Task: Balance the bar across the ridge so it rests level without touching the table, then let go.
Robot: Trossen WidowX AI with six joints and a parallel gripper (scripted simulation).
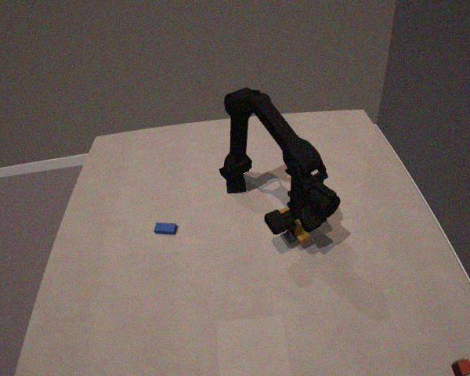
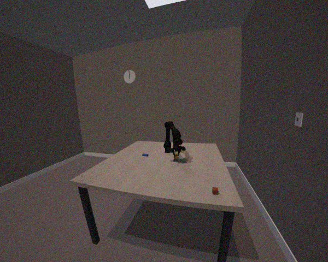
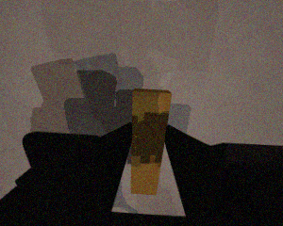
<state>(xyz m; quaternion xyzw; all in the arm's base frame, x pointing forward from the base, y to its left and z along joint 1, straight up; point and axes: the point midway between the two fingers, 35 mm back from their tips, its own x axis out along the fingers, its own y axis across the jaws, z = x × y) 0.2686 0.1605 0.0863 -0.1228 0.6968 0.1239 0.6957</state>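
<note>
Now: the yellow bar 30 mm behind my gripper tip and 10 mm to the right of it. Also, from my gripper tip: blue oblong block 400 mm to the right, 100 mm behind, 40 mm below; small red cube 470 mm ahead, 340 mm to the left, 40 mm below.
</note>
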